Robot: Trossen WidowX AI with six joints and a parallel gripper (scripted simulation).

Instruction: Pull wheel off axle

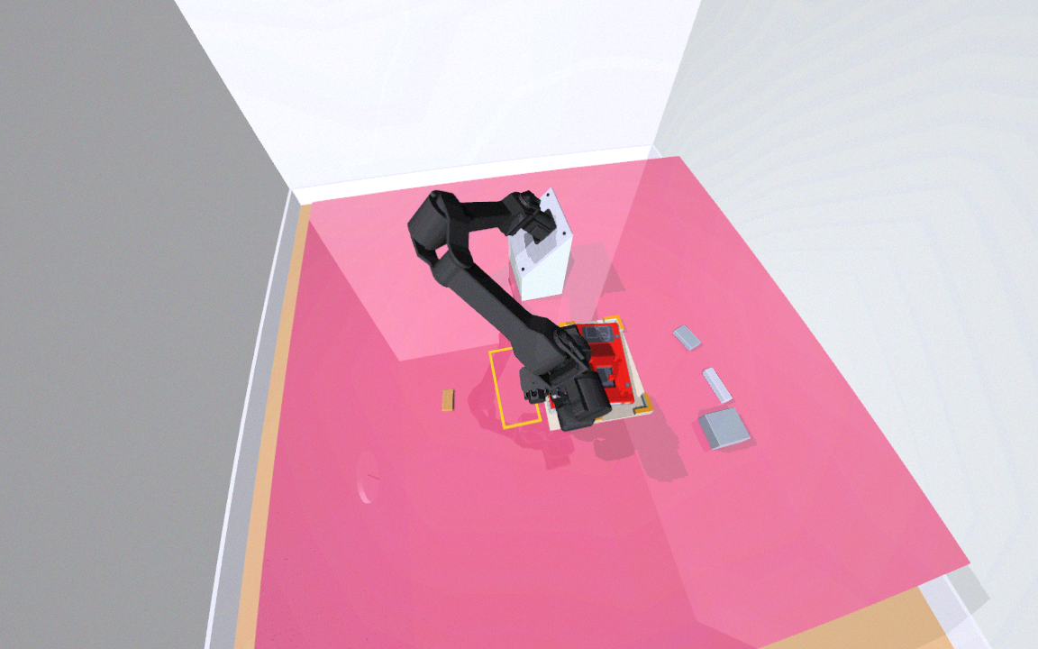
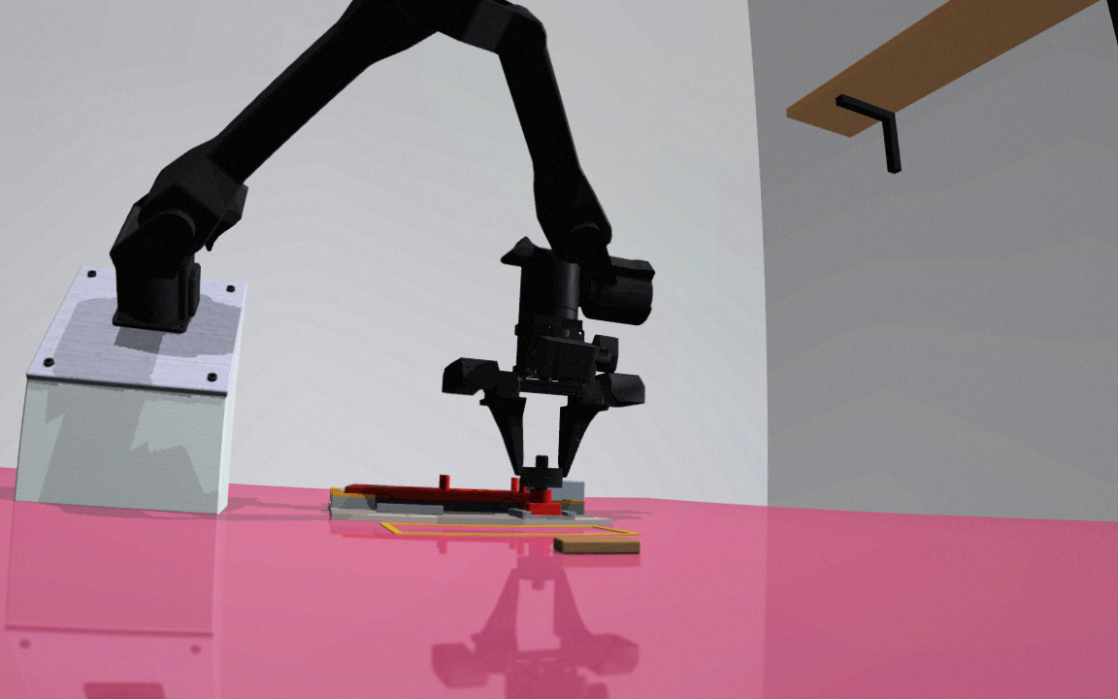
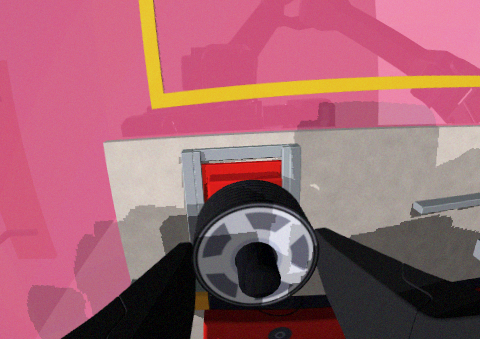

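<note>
Right now my gripper tip is right at the dark wheel. From my gripper tip the other things lie so: small wooden block: 5 cm behind, 24 cm to the right, 4 cm below.
</note>
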